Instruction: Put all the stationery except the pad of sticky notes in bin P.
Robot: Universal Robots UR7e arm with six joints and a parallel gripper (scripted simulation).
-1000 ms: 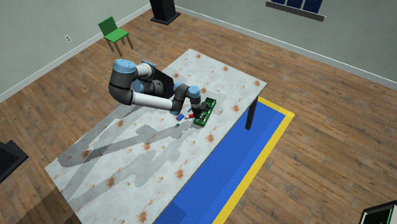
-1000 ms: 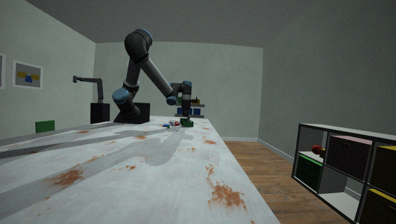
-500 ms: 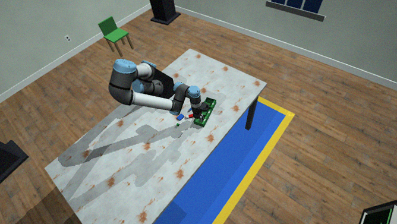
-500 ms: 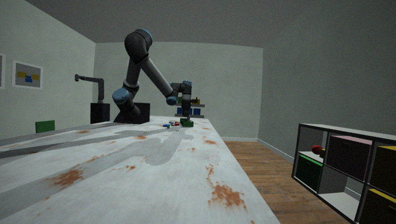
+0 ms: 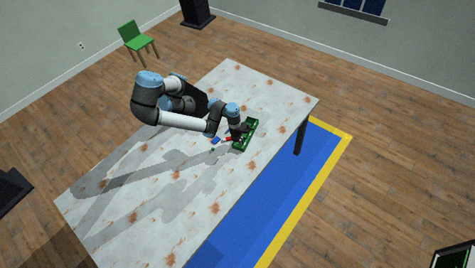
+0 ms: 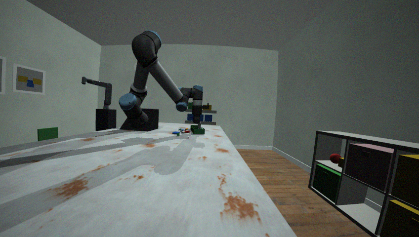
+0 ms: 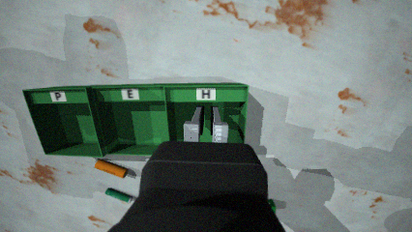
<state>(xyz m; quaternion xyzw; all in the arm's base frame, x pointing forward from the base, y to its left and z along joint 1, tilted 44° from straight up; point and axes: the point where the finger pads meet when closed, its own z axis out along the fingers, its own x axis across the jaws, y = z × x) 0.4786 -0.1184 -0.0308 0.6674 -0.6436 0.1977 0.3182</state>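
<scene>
My gripper is now 2 cm past the green bin, 8 cm to the right of it and 2 cm above it. Also, from my hand: blue marker 14 cm behind, 6 cm to the left, 3 cm below; then red-and-white eraser 11 cm behind, 1 cm to the right, 3 cm below; then orange marker 11 cm behind, 14 cm to the left, 3 cm below.
</scene>
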